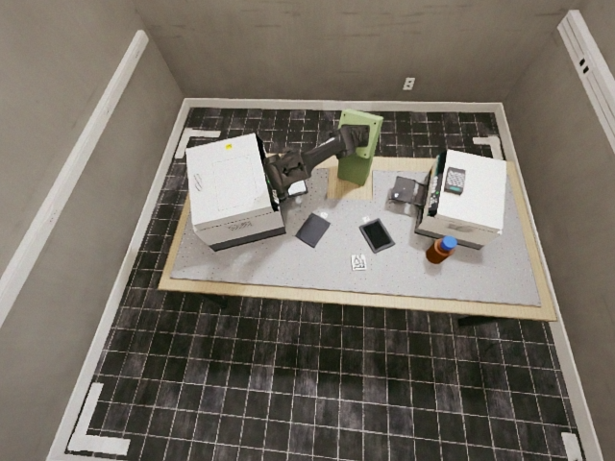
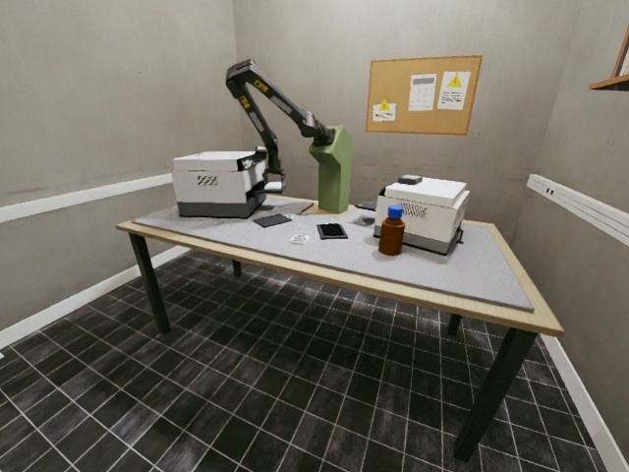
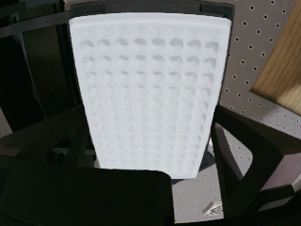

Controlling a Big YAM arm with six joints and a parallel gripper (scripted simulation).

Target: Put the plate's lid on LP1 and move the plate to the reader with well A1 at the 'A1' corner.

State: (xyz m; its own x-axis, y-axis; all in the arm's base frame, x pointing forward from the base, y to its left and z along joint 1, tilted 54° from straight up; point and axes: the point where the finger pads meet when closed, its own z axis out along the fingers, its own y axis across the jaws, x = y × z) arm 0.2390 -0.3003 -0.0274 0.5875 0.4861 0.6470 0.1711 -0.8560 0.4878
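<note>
The white well plate is right at my hand. Also, from my hand: brown capped bottle: 33 cm ahead, 69 cm to the left, 2 cm below; dark flat lid: 23 cm ahead, 42 cm to the left, 12 cm below.
</note>
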